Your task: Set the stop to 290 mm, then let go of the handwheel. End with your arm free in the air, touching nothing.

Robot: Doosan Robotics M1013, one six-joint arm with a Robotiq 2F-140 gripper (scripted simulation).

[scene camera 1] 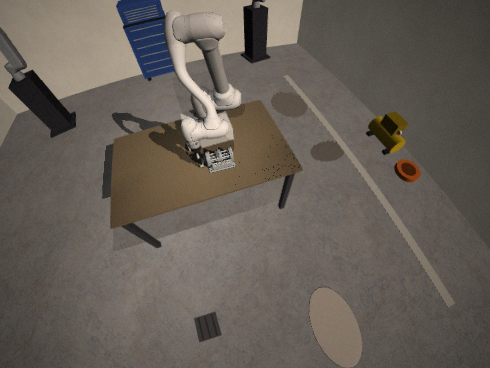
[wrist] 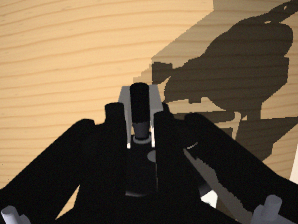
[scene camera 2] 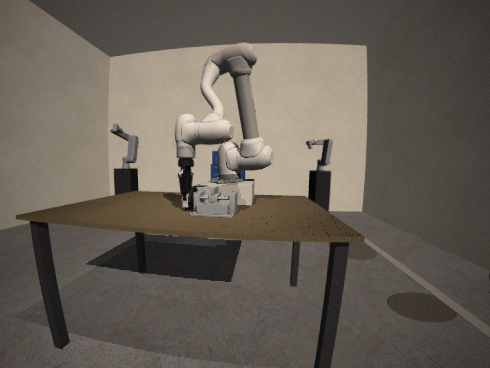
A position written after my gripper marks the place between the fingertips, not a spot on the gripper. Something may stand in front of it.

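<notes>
Looking at the scene, I find my own gripper (wrist: 140,99), and I see a black crank handle (wrist: 139,92) as well.
</notes>
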